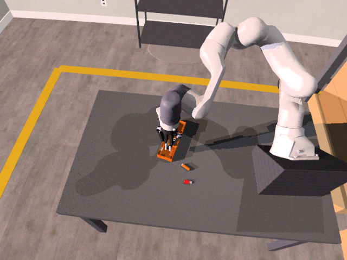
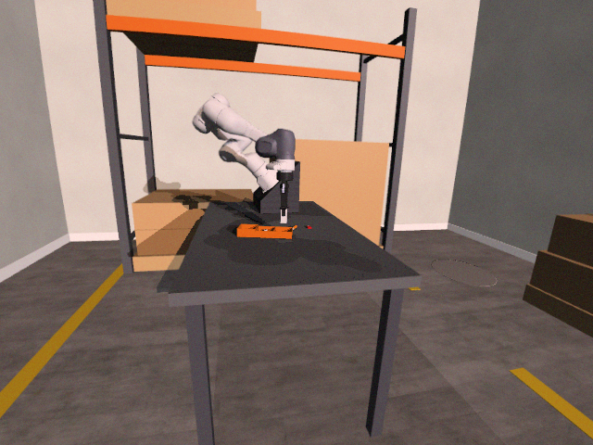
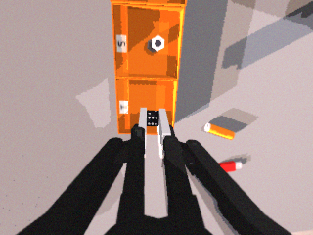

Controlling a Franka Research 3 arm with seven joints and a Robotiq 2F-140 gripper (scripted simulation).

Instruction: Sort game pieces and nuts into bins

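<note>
Now: the orange bin tray 8 cm to the right of my hand, 8 cm below it and 2 cm behind it. Round my hand: grey nut 8 cm to the right, 8 cm below, 3 cm behind; black die 3 cm below; dark nut 8 cm to the right, 8 cm below, 2 cm behind.
</note>
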